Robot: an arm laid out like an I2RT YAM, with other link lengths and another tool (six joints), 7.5 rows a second.
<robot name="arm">
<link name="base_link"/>
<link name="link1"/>
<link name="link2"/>
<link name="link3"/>
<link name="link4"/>
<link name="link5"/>
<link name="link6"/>
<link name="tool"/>
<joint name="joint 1" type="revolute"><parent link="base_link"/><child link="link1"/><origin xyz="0 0 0.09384" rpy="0 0 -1.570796"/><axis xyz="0 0 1"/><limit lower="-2.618" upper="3.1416"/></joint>
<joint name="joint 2" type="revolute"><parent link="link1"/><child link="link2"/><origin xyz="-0.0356 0.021 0.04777" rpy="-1.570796 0 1.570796"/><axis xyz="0 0 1"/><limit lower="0" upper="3.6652"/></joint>
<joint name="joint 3" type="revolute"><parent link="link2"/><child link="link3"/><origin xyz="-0.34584 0 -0.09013" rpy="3.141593 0 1.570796"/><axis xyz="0 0 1"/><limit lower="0" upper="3.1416"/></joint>
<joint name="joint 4" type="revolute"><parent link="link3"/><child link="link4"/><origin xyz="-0.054 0.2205 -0.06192" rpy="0 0 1.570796"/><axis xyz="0 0 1"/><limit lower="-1.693" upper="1.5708"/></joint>
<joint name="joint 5" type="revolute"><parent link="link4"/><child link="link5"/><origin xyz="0.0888 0.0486 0.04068" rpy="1.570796 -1.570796 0"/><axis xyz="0 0 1"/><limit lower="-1.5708" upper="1.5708"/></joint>
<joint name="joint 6" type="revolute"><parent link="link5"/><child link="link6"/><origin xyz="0 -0.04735 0.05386" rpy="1.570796 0 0"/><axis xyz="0 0 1"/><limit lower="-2.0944" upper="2.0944"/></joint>
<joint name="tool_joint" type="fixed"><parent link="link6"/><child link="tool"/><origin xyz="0.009 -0.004 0.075" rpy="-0.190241 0 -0.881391"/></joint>
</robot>
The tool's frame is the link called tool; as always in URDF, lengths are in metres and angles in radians.
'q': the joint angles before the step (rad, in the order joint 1, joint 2, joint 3, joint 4, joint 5, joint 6). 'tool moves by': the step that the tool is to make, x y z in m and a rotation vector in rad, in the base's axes. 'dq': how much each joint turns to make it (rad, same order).
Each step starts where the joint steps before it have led.
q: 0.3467 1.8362 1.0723 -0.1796 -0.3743 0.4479
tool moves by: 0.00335 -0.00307 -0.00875 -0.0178 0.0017 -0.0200
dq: -0.0031 0.0183 -0.0108 0.0231 0.0230 0.0046
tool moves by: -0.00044 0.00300 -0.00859 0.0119 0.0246 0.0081
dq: 0.0015 0.0216 -0.0046 0.0092 -0.0198 0.0062
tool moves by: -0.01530 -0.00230 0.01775 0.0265 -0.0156 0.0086
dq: 0.0016 -0.0717 -0.0321 -0.0137 -0.0201 0.0061
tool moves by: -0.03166 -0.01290 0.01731 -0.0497 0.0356 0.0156
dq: 0.0030 -0.0999 -0.0077 -0.1546 0.0215 -0.0322
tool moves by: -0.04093 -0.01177 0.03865 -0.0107 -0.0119 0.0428
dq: 0.0062 -0.1593 0.0106 -0.1776 -0.0076 -0.0414
